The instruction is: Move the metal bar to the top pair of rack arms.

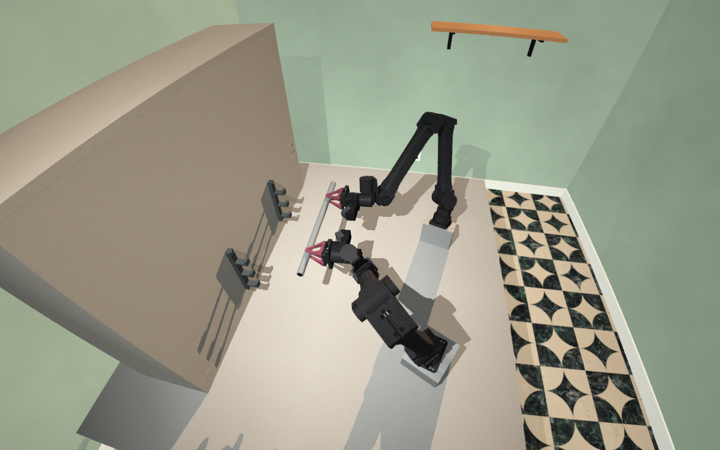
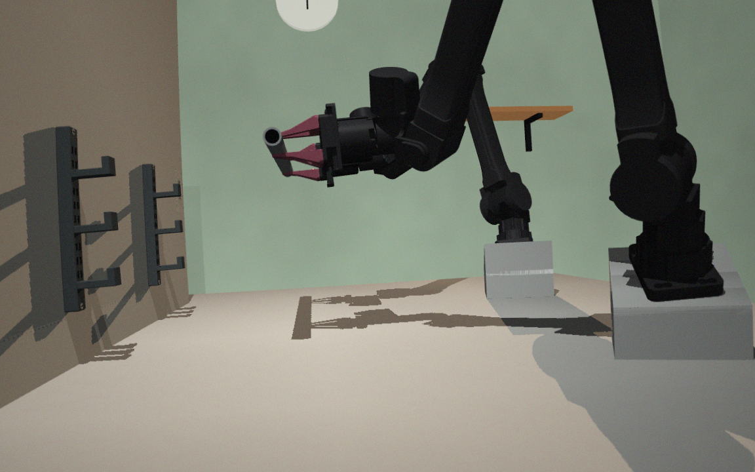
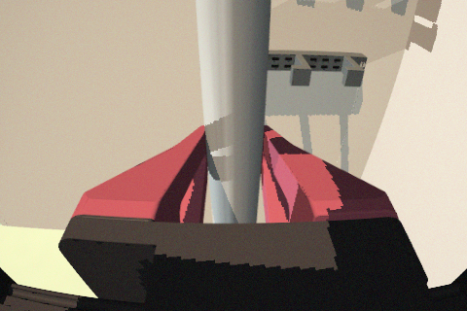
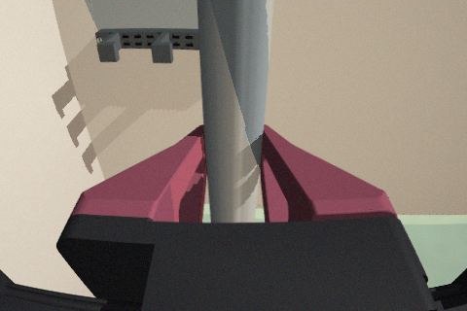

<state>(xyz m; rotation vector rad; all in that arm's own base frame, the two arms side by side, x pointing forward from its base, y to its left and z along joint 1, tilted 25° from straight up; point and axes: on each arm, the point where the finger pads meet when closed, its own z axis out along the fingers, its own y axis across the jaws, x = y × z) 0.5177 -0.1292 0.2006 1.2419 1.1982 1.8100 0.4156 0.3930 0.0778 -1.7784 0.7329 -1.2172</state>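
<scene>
Now: left hand 15 cm to the left of the grey metal bar and 1 cm short of it. Also, from my left hand: tall tan wall panel: 45 cm ahead, 15 cm above, 9 cm to the right.
</scene>
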